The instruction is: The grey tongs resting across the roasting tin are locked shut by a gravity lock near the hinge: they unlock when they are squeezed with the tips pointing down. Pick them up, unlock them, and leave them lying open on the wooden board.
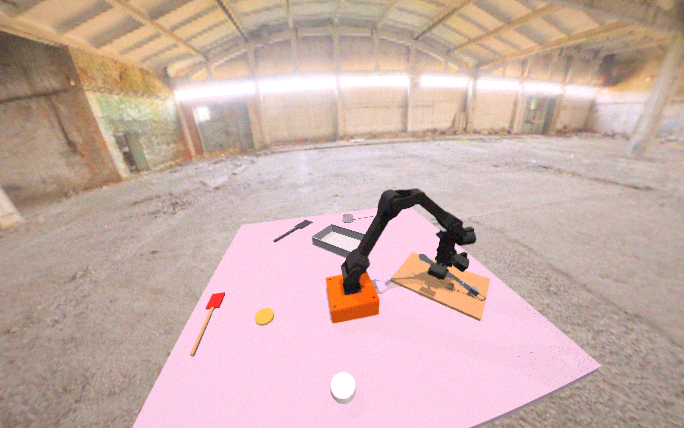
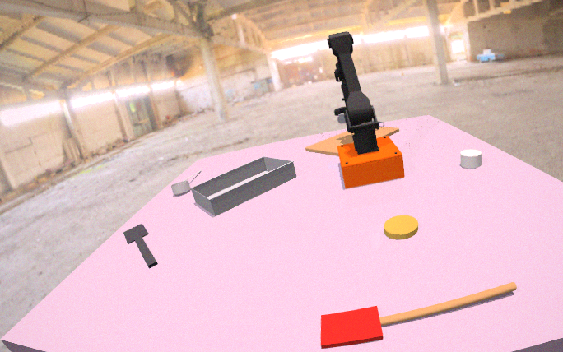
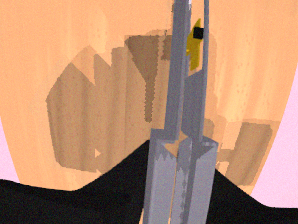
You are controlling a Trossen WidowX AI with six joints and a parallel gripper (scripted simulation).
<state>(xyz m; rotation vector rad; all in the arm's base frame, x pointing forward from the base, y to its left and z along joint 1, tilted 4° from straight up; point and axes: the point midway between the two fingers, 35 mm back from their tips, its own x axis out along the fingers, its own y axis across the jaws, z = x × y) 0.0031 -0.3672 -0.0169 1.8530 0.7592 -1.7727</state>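
Now: gripper tip 20 mm short of the wooden board, 20 mm to the left of it and 40 mm above it. From my gripper tip the other things lie so: grey roasting tin 400 mm ahead, 350 mm to the left, 20 mm below; yellow disc 30 mm behind, 710 mm to the left, 40 mm below; white cylinder 310 mm behind, 450 mm to the left, 30 mm below.
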